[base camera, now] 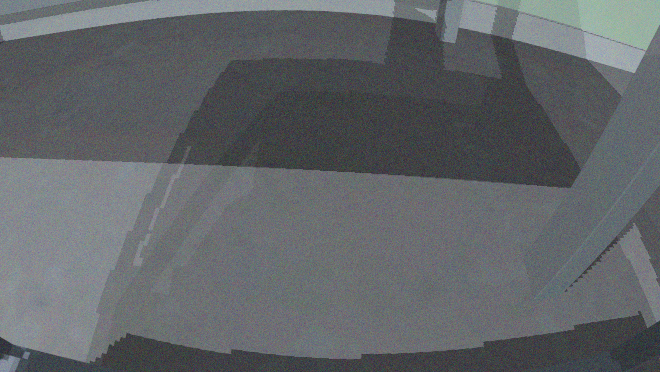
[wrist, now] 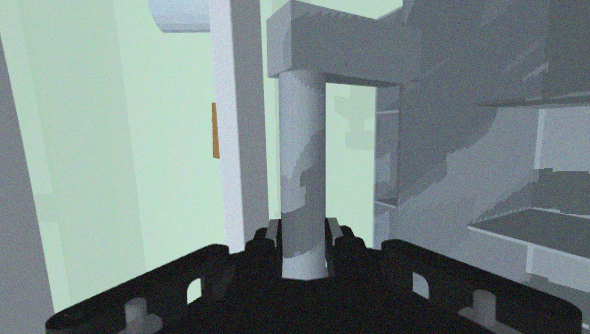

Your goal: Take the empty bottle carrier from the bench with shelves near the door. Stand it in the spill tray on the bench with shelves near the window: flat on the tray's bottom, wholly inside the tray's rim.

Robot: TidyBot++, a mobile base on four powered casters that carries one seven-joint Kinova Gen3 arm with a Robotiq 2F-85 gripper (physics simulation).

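Places are measured from the arm's base along level axes (x ahead, y left, z up), in metres.
Pixels of known places: gripper, fingertip midpoint: (wrist: 303, 234).
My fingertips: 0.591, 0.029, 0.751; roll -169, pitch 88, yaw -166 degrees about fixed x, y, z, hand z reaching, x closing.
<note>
Ahead of a thing's pixels: the offset from my fingertips to its top centre, as dx, dy, dz. "spot": to the spot under its first point. Level surfaces: height alone.
The bottle carrier (wrist: 350, 50) fills the middle and right of the wrist view, grey and partly in shadow. Its round handle bar @[spot: -0.014, -0.063, -0.001] (wrist: 303, 125) meets a square block at the top, and its open compartments show at the right. My gripper (wrist: 303, 234) is shut on this handle bar, with a black finger on each side of it. The far parts of the carrier are cut off by the view edge, and no surface under it shows. The spill tray does not show in either view, and my gripper does not show in the base camera view.
In the wrist view a pale upright post (wrist: 227, 125) stands left of the handle, before a light green wall (wrist: 165, 125), with a small orange piece @[spot: +0.240, -0.060, +0.107] (wrist: 215, 131) beside it. In the base camera view a grey beam (base camera: 600, 165) crosses the right side above the shadowed floor @[dz -1.148] (base camera: 350, 250).
</note>
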